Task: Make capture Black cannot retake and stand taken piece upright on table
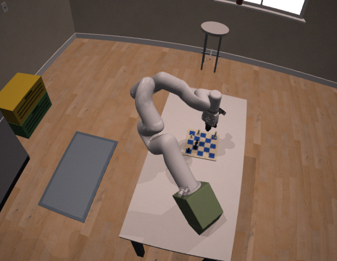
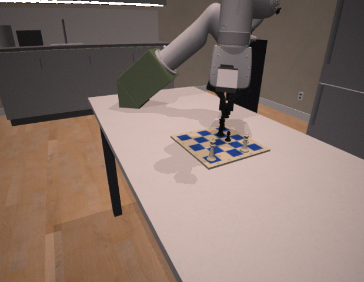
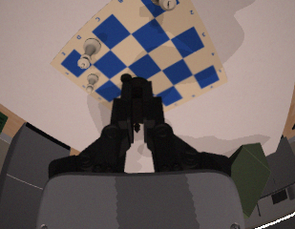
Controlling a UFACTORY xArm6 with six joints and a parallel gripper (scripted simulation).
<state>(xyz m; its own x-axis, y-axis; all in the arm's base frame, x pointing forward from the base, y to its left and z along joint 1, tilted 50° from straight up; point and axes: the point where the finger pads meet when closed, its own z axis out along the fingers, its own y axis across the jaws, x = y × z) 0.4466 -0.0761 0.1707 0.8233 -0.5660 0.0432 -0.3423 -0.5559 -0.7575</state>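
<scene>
Now: the black pawn 50 mm behind my hand, 40 mm to the left of it and 120 mm below it. The rest, counted from my hand: white piece 50 mm ahead, 50 mm to the right, 100 mm below; then tall black piece 90 mm behind, 40 mm to the left, 100 mm below; then black knight 20 mm below.
</scene>
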